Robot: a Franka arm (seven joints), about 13 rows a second.
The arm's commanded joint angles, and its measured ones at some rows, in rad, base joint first. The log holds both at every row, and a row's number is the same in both.
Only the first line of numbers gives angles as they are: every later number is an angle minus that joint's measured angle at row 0.
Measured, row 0:
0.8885, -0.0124, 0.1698, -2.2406, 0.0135, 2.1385, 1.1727
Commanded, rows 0 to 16:
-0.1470, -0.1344, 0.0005, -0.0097, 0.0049, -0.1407, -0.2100
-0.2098, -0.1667, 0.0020, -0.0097, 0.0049, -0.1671, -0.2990
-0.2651, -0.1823, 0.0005, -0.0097, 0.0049, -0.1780, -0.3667
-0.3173, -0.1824, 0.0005, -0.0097, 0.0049, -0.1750, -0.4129
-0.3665, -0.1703, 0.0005, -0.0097, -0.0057, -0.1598, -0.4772
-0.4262, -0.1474, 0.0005, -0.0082, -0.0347, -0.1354, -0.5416
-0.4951, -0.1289, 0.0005, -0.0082, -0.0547, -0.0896, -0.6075
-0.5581, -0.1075, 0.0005, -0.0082, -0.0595, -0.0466, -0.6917
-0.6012, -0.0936, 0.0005, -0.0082, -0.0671, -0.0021, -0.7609
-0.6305, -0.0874, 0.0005, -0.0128, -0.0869, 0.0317, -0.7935
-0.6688, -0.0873, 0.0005, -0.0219, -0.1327, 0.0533, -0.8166
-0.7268, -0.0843, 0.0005, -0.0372, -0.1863, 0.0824, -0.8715
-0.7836, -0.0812, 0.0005, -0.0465, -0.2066, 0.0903, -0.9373
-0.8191, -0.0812, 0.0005, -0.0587, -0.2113, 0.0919, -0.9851
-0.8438, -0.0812, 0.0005, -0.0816, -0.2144, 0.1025, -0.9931
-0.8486, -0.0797, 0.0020, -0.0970, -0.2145, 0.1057, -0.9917
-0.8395, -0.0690, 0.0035, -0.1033, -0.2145, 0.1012, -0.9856
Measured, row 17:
-0.8385, -0.0664, -0.0155, -0.0679, -0.1953, 0.0752, -0.9858
